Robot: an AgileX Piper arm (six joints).
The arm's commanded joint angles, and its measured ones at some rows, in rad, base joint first. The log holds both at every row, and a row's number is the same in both.
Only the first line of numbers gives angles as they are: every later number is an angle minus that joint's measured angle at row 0.
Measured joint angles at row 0:
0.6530 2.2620 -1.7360 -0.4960 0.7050 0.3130
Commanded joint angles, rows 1 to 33:
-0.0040 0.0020 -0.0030 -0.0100 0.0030 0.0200
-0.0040 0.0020 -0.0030 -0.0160 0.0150 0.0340
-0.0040 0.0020 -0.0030 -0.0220 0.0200 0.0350
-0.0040 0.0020 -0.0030 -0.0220 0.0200 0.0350
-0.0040 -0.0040 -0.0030 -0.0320 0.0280 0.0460
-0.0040 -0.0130 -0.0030 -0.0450 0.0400 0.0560
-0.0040 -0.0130 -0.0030 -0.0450 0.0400 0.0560
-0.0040 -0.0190 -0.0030 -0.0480 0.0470 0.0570
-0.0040 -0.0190 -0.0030 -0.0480 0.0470 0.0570
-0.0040 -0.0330 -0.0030 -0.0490 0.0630 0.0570
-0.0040 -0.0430 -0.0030 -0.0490 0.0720 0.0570
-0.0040 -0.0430 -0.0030 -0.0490 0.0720 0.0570
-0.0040 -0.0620 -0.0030 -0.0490 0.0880 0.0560
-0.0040 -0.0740 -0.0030 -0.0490 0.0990 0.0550
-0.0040 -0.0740 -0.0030 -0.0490 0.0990 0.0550
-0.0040 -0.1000 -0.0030 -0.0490 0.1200 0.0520
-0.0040 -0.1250 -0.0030 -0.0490 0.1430 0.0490
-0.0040 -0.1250 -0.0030 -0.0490 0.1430 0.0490
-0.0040 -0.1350 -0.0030 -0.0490 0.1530 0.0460
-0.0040 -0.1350 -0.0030 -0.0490 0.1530 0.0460
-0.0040 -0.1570 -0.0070 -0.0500 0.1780 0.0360
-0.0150 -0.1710 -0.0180 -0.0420 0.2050 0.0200
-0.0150 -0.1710 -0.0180 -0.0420 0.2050 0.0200
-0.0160 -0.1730 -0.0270 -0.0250 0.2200 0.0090
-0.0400 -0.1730 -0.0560 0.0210 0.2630 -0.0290
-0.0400 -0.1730 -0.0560 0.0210 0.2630 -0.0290
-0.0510 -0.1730 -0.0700 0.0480 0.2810 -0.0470
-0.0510 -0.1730 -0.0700 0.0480 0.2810 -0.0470
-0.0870 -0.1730 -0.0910 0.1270 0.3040 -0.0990
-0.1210 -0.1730 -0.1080 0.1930 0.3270 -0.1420
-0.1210 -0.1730 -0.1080 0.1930 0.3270 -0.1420
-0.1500 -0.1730 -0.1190 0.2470 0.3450 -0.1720
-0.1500 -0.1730 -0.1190 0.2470 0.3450 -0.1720
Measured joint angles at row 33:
-0.1130 -0.1650 -0.1000 0.1720 0.3090 -0.1160
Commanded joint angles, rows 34 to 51:
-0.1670 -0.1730 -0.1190 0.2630 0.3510 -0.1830
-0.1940 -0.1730 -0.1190 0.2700 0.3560 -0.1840
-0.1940 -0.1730 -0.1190 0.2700 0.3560 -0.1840
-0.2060 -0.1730 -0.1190 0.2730 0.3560 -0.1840
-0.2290 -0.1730 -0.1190 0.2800 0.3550 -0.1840
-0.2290 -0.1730 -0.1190 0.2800 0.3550 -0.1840
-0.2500 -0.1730 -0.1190 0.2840 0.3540 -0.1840
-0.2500 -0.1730 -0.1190 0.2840 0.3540 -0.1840
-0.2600 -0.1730 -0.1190 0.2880 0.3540 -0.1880
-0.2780 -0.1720 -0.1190 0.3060 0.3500 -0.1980
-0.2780 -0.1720 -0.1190 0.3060 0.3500 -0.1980
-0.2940 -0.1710 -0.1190 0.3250 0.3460 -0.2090
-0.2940 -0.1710 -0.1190 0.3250 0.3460 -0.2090
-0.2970 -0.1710 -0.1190 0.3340 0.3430 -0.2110
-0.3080 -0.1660 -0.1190 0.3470 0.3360 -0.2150
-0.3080 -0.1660 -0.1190 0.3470 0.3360 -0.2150
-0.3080 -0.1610 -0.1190 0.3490 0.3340 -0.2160
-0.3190 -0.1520 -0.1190 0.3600 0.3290 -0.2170
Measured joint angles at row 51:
-0.3080 -0.1640 -0.1130 0.3410 0.3410 -0.1990
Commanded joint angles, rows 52 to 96:
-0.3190 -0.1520 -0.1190 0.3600 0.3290 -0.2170
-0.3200 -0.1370 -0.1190 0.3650 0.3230 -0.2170
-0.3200 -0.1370 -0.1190 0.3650 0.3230 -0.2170
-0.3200 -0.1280 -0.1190 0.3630 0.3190 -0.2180
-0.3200 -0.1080 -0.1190 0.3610 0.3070 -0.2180
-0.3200 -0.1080 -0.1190 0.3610 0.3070 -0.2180
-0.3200 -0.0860 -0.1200 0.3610 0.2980 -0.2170
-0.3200 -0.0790 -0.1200 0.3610 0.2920 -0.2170
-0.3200 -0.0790 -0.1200 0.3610 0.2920 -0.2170
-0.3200 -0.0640 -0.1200 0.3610 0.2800 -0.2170
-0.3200 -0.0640 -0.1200 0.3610 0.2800 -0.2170
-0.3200 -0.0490 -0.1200 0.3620 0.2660 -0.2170
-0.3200 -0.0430 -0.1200 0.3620 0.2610 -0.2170
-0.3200 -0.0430 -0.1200 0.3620 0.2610 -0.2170
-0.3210 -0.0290 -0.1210 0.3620 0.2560 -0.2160
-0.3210 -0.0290 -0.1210 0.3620 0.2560 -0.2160
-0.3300 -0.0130 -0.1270 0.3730 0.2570 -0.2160
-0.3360 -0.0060 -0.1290 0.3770 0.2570 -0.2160
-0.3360 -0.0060 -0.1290 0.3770 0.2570 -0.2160
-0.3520 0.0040 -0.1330 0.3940 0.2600 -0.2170
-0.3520 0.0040 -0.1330 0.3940 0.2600 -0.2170
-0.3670 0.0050 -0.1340 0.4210 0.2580 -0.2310
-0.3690 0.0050 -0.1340 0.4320 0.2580 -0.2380
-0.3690 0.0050 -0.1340 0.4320 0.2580 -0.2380
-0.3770 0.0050 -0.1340 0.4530 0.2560 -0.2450
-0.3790 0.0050 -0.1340 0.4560 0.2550 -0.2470
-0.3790 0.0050 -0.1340 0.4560 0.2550 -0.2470
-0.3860 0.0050 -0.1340 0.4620 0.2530 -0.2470
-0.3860 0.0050 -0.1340 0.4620 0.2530 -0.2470
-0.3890 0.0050 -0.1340 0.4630 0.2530 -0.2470
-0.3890 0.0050 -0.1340 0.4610 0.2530 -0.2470
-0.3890 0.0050 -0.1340 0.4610 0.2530 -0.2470
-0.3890 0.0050 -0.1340 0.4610 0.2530 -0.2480
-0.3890 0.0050 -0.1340 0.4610 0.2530 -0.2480
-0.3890 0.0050 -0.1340 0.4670 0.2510 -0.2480
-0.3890 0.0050 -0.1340 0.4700 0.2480 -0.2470
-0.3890 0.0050 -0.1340 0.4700 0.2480 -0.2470
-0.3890 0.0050 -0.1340 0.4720 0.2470 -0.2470
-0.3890 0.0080 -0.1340 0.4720 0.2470 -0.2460
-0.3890 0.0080 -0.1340 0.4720 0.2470 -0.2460
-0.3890 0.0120 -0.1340 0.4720 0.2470 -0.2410
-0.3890 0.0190 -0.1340 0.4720 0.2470 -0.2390
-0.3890 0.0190 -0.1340 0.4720 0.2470 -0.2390
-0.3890 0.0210 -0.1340 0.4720 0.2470 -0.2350
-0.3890 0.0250 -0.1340 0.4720 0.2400 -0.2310
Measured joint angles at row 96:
-0.3840 0.0160 -0.1280 0.4710 0.2560 -0.2370
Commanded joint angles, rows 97 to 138:
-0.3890 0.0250 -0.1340 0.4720 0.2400 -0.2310
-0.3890 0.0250 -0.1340 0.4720 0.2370 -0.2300
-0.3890 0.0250 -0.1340 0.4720 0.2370 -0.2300
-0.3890 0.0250 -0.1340 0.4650 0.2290 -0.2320
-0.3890 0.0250 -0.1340 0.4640 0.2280 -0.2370
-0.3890 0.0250 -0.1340 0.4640 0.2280 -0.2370
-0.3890 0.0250 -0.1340 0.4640 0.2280 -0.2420
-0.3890 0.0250 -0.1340 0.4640 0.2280 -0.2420
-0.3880 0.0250 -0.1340 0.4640 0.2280 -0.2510
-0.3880 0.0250 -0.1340 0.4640 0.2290 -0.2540
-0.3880 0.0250 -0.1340 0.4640 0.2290 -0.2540
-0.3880 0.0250 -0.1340 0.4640 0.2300 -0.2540
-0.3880 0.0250 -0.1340 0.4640 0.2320 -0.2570
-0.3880 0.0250 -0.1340 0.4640 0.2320 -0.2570
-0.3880 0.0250 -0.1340 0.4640 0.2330 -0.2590
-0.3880 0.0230 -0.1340 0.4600 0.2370 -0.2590
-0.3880 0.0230 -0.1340 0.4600 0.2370 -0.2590
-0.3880 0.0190 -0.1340 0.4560 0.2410 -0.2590
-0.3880 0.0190 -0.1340 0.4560 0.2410 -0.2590
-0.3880 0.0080 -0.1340 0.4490 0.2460 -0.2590
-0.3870 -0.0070 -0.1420 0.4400 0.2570 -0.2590
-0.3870 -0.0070 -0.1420 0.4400 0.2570 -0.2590
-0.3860 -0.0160 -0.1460 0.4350 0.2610 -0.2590
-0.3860 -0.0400 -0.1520 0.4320 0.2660 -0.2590
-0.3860 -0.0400 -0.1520 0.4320 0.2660 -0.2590
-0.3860 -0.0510 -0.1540 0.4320 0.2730 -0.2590
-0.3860 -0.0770 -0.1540 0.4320 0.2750 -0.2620
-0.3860 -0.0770 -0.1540 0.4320 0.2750 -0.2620
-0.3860 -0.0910 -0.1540 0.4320 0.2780 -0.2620
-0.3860 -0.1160 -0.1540 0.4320 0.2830 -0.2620
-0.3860 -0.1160 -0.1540 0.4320 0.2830 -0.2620
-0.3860 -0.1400 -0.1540 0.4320 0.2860 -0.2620
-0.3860 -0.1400 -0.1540 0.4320 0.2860 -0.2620
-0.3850 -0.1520 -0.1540 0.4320 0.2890 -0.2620
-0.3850 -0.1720 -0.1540 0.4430 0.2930 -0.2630
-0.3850 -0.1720 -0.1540 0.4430 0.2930 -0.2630
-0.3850 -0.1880 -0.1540 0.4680 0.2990 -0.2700
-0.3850 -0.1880 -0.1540 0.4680 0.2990 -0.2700
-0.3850 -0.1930 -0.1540 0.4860 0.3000 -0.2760
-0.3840 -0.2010 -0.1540 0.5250 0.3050 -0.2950
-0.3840 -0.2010 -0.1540 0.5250 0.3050 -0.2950
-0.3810 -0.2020 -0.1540 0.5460 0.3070 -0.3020
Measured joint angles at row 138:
-0.3840 -0.1880 -0.1510 0.4960 0.2920 -0.2710
